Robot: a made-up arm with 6 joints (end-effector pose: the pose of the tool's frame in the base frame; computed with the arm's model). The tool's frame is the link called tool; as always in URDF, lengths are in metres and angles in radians.
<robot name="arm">
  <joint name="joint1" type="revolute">
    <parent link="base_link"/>
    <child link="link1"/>
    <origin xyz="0 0 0.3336" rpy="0 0 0"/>
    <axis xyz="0 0 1"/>
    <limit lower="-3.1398" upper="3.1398"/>
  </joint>
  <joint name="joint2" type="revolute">
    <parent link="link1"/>
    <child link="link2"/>
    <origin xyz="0 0 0" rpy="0 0 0"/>
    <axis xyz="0 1 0"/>
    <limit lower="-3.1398" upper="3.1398"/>
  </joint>
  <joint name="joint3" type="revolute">
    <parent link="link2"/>
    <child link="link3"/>
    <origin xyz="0 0 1.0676" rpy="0 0 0"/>
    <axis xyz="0 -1 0"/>
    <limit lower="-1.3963" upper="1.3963"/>
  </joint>
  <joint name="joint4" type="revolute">
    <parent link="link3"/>
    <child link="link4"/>
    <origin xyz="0 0 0" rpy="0 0 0"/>
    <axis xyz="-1 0 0"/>
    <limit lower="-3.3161" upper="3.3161"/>
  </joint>
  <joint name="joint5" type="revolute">
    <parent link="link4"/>
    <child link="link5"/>
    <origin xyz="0.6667 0 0" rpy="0 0 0"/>
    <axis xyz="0 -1 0"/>
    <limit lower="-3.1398" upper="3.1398"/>
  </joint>
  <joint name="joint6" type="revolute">
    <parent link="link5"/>
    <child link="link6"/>
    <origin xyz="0 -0.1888 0" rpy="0 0 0"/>
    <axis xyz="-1 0 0"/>
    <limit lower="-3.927" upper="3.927"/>
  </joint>
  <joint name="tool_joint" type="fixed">
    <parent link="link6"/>
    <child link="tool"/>
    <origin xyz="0 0 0" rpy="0 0 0"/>
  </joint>
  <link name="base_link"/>
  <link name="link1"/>
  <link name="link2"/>
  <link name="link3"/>
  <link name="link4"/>
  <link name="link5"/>
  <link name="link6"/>
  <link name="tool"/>
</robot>
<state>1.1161 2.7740 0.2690 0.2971 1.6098 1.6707</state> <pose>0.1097 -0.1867 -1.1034 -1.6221 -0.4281 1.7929</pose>
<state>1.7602 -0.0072 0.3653 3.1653 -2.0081 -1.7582</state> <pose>-0.3011 0.5684 1.6396 0.9172 -1.4803 -0.3585</pose>
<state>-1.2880 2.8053 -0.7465 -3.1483 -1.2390 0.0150</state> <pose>0.1089 0.3020 -0.4095 -0.7702 0.5646 1.7440</pose>
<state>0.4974 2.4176 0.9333 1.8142 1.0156 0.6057</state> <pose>0.8108 0.4920 -1.1146 -1.0152 -0.4949 2.2748</pose>
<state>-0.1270 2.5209 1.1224 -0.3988 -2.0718 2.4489</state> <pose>0.6356 -0.2566 -1.2043 0.6521 0.7136 2.6055</pose>
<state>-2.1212 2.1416 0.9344 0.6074 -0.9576 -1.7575</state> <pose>-0.7787 -0.9725 -0.8280 -1.5177 -0.3753 2.0069</pose>
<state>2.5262 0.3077 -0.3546 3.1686 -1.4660 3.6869</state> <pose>-0.7997 0.3342 0.9371 0.7356 -0.9220 2.1023</pose>
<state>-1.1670 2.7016 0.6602 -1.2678 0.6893 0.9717</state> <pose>-0.0550 -0.0146 -1.1448 0.6168 1.8083 -1.4674</pose>
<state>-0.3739 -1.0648 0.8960 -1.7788 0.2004 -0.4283</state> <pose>-0.9320 0.4075 1.5379 1.2129 -1.3459 1.7324</pose>
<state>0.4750 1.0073 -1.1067 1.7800 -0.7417 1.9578</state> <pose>0.6188 0.3623 0.2377 0.8820 0.3576 -1.5249</pose>
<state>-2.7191 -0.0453 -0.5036 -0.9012 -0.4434 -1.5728</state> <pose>-0.4895 -0.0916 0.9724 -1.2552 2.2254 0.8773</pose>
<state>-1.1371 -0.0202 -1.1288 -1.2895 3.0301 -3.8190</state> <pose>0.0001 -0.1249 0.7234 0.7016 -1.2429 1.4446</pose>
